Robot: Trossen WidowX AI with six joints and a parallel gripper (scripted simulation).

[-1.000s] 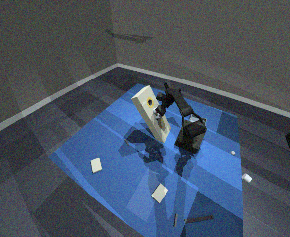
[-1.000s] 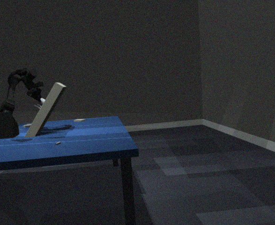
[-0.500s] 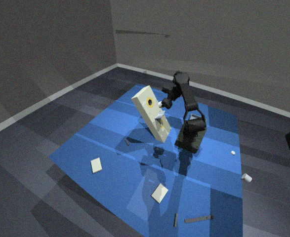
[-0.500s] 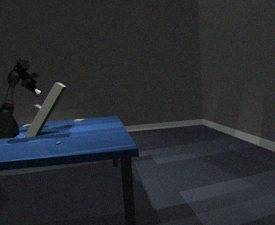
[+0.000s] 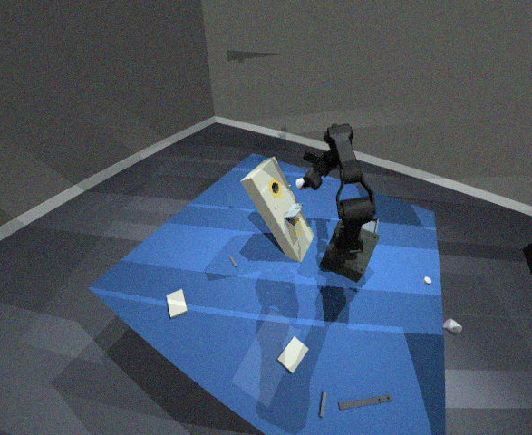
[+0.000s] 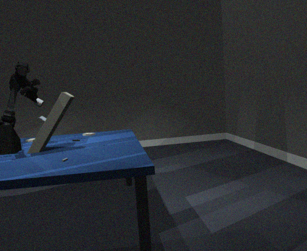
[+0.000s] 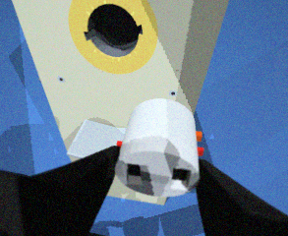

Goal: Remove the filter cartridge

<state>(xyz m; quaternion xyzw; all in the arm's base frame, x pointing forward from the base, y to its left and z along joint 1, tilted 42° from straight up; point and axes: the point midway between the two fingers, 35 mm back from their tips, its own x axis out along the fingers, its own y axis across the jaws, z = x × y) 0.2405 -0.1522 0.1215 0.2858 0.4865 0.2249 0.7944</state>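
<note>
Now: the grey ledge 130 mm below my gripper tip, 50 mm to the left of it and 10 mm ahead of it. Also, from my gripper tip: white round filter cartridge right at my gripper tip.
</note>
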